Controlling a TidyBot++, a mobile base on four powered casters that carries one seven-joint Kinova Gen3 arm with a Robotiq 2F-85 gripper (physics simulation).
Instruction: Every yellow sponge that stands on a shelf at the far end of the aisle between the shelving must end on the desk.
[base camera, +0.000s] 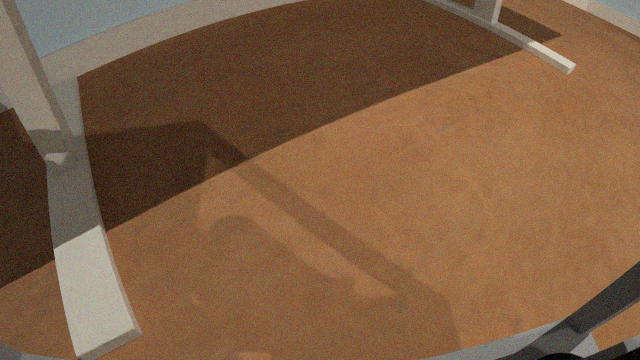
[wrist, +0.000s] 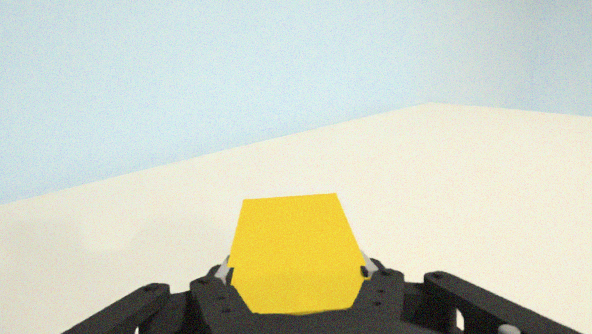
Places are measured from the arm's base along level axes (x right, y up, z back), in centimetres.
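Pixels of known places: gripper, fingertip midpoint: (wrist: 295, 270).
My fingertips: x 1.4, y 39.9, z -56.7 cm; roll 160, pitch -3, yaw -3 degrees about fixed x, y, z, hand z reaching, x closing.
Note:
Behind a point stands the place of what it marks.
A yellow sponge (wrist: 299, 245) @(x 1.7, y 41.9, z -56.1 cm) is between the fingers at the lower middle of the wrist view. My gripper (wrist: 295, 270) @(x 1.4, y 39.9, z -56.7 cm) is shut on it. Behind and below the sponge, the wrist view shows the pale cream desk top (wrist: 450, 200) @(x 22.5, y 32.3, z -76.2 cm), its far edge running up to a corner at the right. Whether the sponge touches the desk top cannot be told. In the base camera view the desk's white legs show, one foot (base camera: 95, 295) at the left and another foot (base camera: 550, 54) at the upper right. The shelves do not show.
A light blue wall (wrist: 200, 75) @(x -14.0, y 48.9, z -112.9 cm) stands behind the desk top. In the base camera view the brown floor (base camera: 450, 175) @(x 23.4, y -39.7, z -43.0 cm) carries a broad dark shadow under the desk and the arm's shadow. Part of a dark arm link (base camera: 600, 300) @(x 23.0, y -24.4, z -14.6 cm) shows at the lower right.

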